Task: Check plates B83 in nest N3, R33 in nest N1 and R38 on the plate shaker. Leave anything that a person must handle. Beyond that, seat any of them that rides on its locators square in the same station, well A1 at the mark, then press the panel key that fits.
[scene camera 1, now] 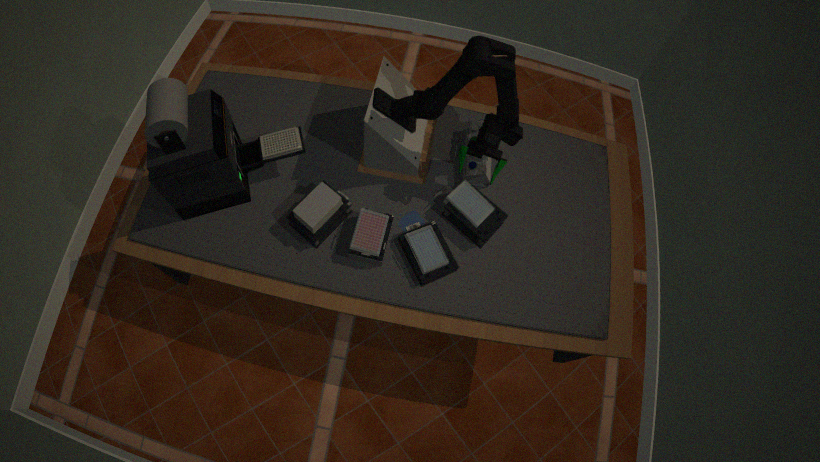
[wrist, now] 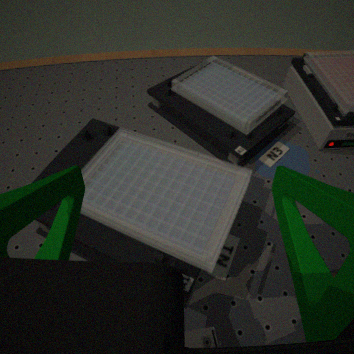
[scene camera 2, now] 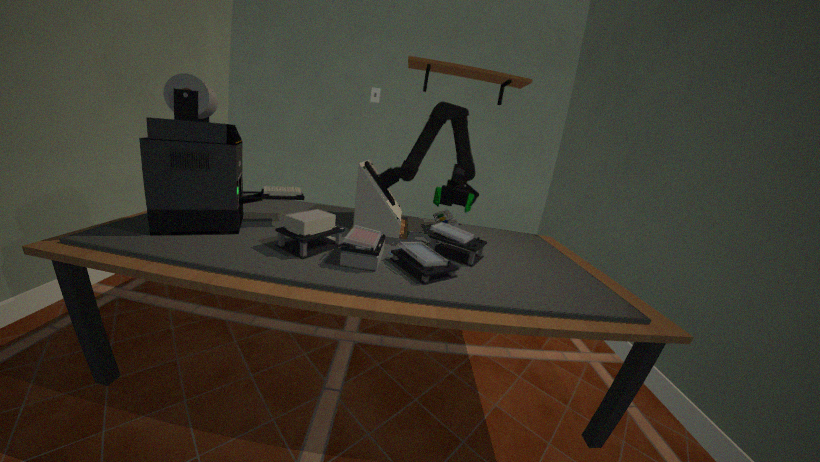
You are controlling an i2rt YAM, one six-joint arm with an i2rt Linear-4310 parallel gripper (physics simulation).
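Observation:
The clear plate in nest N1 point(scene camera 1: 472, 203) point(scene camera 2: 452, 232) point(wrist: 165, 195) lies toward the N1 label end, and more of the dark nest shows at its left. The clear plate in nest N3 point(scene camera 1: 426, 247) point(scene camera 2: 423, 254) point(wrist: 230, 92) lies on its dark nest. Whether either rides on locators is unclear. The pink-welled plate point(scene camera 1: 371, 231) point(scene camera 2: 363, 238) point(wrist: 340, 77) is on the shaker, partly cut off in the wrist view. My gripper point(scene camera 1: 480, 165) point(scene camera 2: 453, 202) point(wrist: 177, 176) is open and empty, above and behind nest N1. The panel point(scene camera 1: 473, 167) is partly hidden beneath it; its key labels are unreadable.
A nest with a pale, thick block point(scene camera 1: 318, 206) point(scene camera 2: 309, 222) stands left of the shaker. A dark machine point(scene camera 1: 197, 154) point(scene camera 2: 192, 177) with a roll on top is at the left, holding out a white plate point(scene camera 1: 281, 143) point(scene camera 2: 282, 191). The arm's slanted white mount point(scene camera 1: 390, 134) point(scene camera 2: 370, 200) stands behind the stations.

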